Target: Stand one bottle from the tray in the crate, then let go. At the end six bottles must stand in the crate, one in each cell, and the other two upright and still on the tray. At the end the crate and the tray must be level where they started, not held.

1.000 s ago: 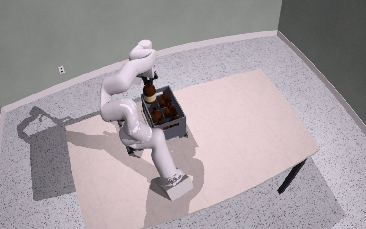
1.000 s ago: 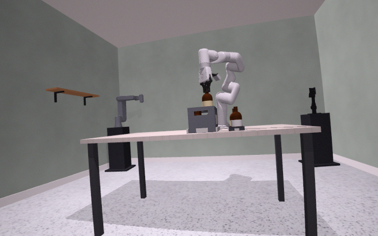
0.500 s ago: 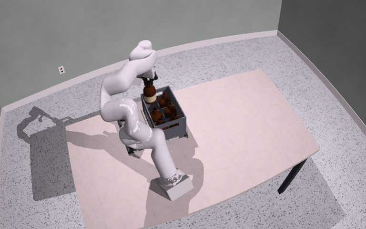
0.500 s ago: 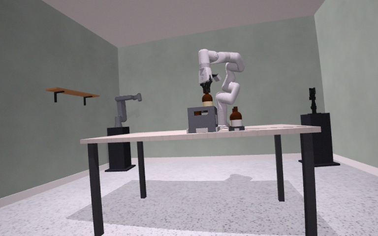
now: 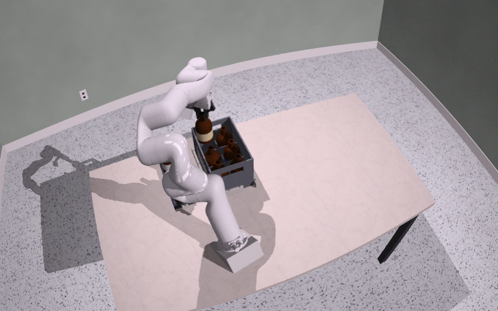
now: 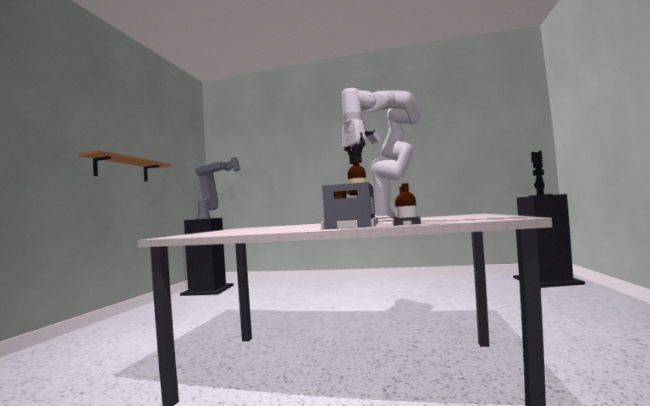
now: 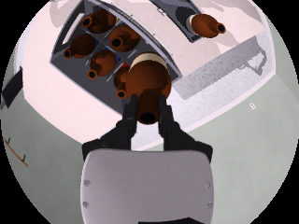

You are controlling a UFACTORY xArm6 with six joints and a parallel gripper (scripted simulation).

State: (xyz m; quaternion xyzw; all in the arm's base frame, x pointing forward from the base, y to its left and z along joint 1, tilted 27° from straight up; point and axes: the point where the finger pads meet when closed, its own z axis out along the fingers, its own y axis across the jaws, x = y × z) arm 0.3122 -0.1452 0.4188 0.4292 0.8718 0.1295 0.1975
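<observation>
The grey crate lies 9 cm behind my hand, 3 cm to the right of it and 20 cm below it. The rest, counted from my hand: tray (6 cm behind, 19 cm to the left, 27 cm below).
</observation>
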